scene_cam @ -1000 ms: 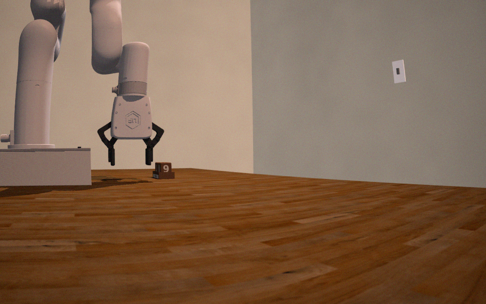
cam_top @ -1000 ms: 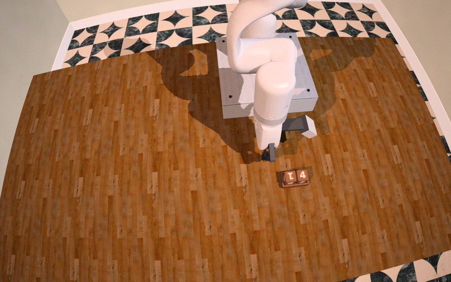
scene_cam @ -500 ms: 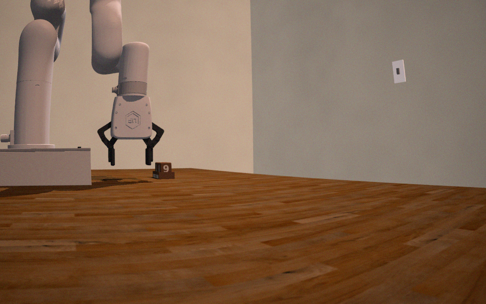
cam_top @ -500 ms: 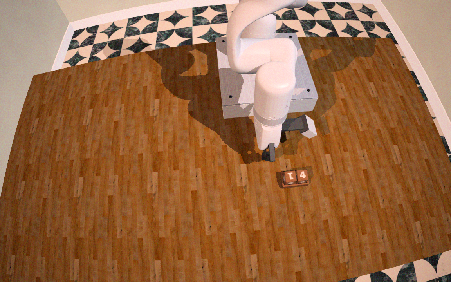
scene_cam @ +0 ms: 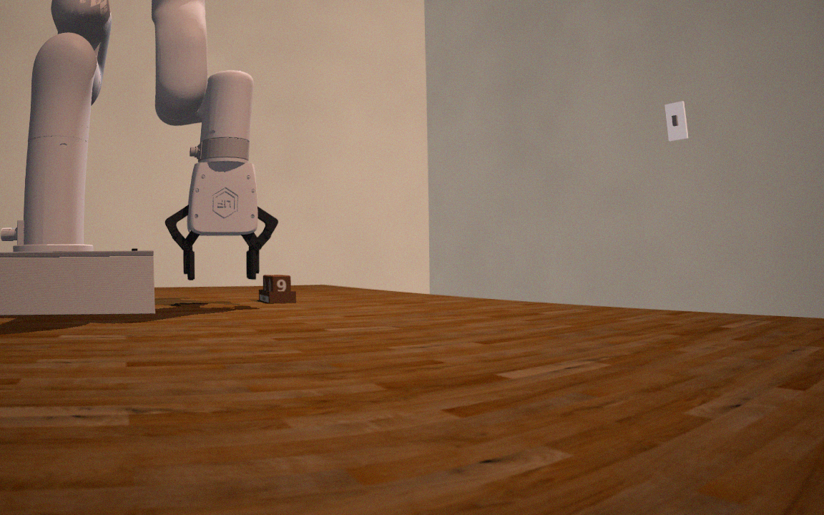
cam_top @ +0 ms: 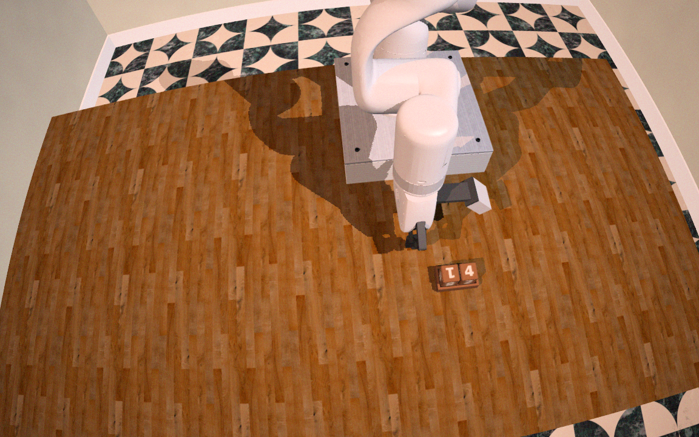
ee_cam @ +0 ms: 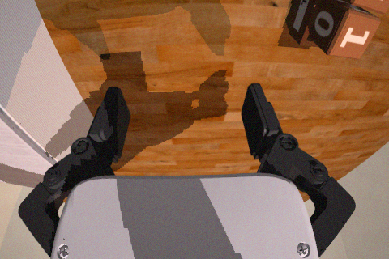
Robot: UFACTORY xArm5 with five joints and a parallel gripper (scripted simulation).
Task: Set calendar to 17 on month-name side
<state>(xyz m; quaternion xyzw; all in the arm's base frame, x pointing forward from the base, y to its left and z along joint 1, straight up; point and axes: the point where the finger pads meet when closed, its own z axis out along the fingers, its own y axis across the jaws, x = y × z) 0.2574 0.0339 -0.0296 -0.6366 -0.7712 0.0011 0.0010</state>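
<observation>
Now: hand 9 cm to the right of the brown tray, 9 cm short of it and 4 cm above it.
</observation>
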